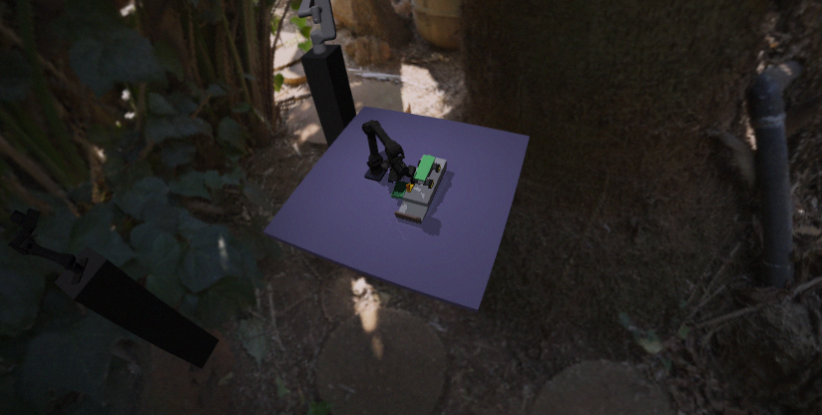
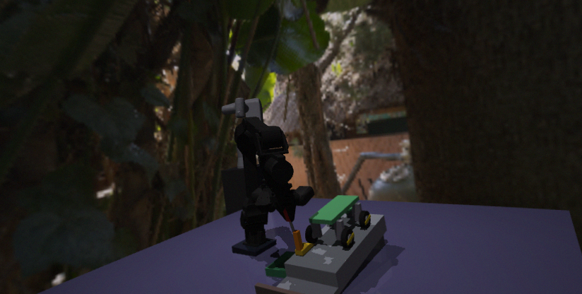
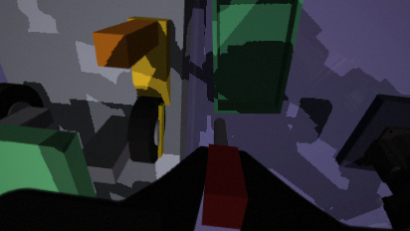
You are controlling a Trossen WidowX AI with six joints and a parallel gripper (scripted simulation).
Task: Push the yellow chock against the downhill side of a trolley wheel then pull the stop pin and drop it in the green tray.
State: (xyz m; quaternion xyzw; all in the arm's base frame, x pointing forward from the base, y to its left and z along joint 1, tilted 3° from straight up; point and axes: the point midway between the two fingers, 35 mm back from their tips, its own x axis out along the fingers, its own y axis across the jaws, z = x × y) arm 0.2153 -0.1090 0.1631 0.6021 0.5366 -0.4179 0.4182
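Now: gripper tip right at the stop pin. Round my gripper tip: brown strip (200 mm to the right, 110 mm below, 90 mm ahead); yellow chock (50 mm below, 50 mm ahead, 20 mm to the right); green-decked trolley (110 mm ahead, 80 mm to the left, 20 mm below).
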